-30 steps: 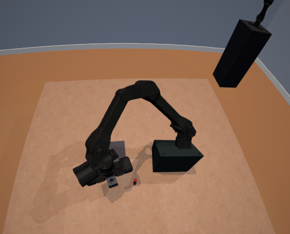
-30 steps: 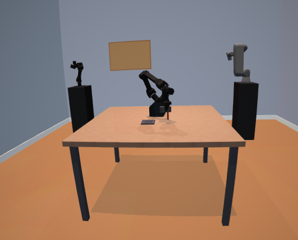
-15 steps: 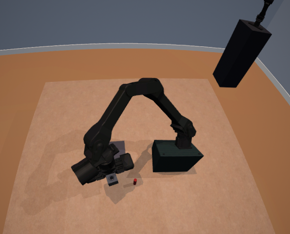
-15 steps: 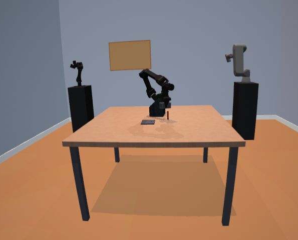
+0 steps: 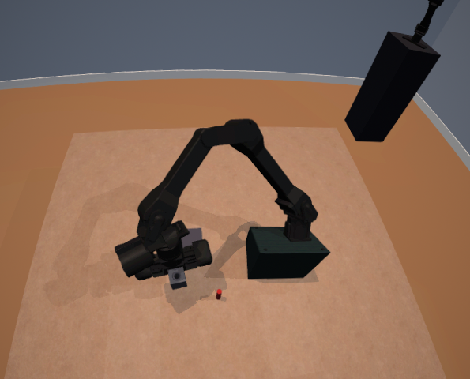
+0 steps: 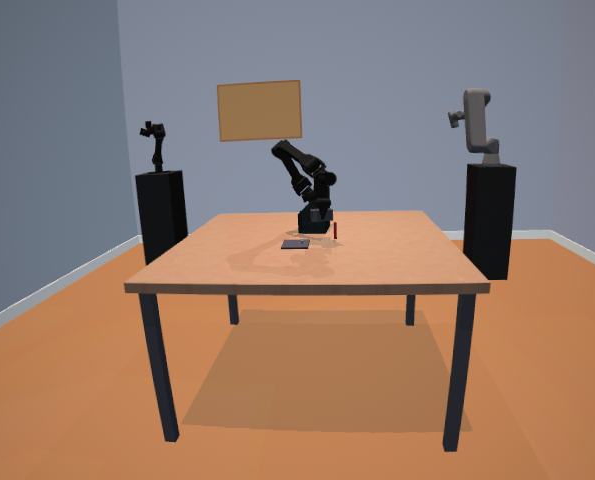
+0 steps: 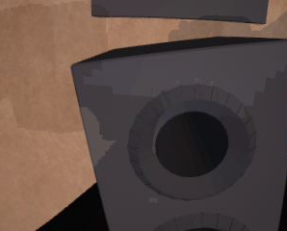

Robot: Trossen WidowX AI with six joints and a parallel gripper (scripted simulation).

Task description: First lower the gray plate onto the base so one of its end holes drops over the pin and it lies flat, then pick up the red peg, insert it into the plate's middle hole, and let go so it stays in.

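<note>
Now: the dark square base 110 mm to the right of my gripper tip, 110 mm below it and 10 mm behind it. Round my gripper tip: gray plate: 30 mm above; then red peg: 110 mm behind, 80 mm below, 50 mm to the left.
</note>
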